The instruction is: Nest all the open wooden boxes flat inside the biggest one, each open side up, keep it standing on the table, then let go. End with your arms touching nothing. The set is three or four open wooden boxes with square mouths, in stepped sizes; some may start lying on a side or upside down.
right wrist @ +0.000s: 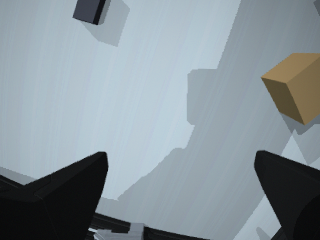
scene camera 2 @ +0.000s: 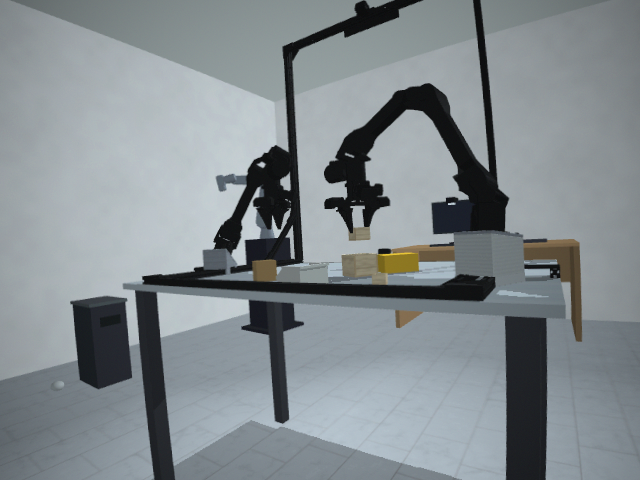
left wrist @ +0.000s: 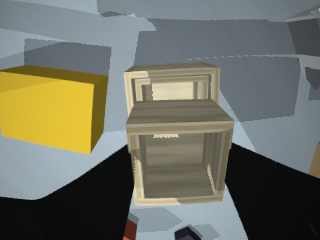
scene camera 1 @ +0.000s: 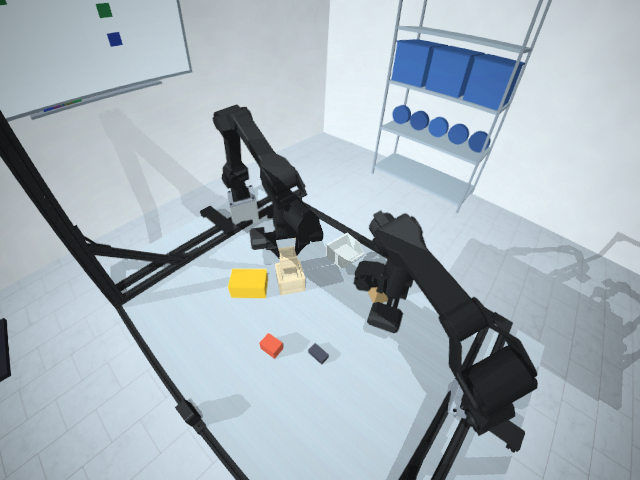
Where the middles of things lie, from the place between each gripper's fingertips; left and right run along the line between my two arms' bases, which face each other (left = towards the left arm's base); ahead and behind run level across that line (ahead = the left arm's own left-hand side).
I see the white tray [scene camera 2: 314, 272] 17 cm ahead of my right hand [scene camera 1: 385, 311], 27 cm to the left of it and 16 cm below it. Round my right hand: yellow block [scene camera 1: 244, 283] (15 cm behind, 37 cm to the left, 16 cm below).
The yellow block lies 130 mm below my left hand, 110 mm behind it and 60 mm to the left of it. From my left hand the other things lie so: white tray 210 mm ahead, 130 mm below, 40 mm to the right.
